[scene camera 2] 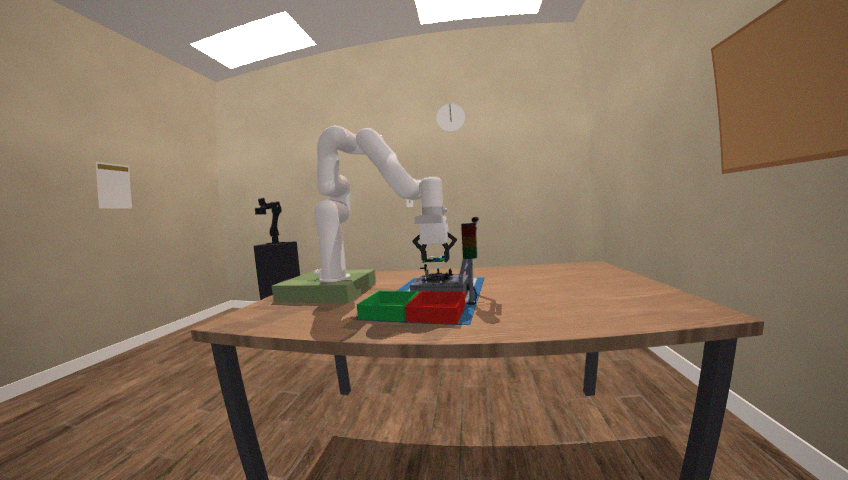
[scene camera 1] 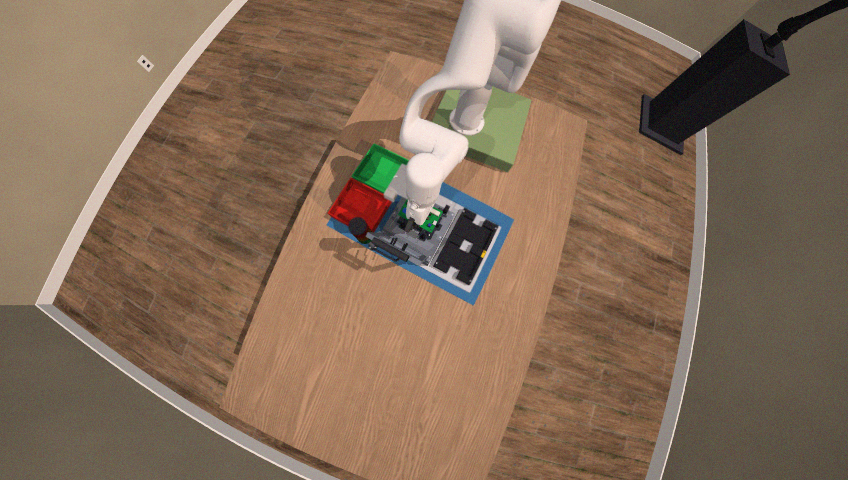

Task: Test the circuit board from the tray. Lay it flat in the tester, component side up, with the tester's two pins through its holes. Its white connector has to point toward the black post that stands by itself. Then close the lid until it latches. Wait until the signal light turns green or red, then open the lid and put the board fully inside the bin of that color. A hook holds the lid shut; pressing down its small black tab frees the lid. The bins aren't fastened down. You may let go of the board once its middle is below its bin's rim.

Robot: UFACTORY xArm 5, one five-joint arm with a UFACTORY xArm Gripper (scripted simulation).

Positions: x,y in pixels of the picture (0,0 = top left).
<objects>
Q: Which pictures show the green bin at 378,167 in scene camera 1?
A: Scene camera 2 and scene camera 1: all of them.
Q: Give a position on a green bin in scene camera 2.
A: At 383,305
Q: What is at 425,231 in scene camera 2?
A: My gripper.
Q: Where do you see a red bin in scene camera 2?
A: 443,307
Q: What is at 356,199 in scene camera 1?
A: A red bin.
</objects>
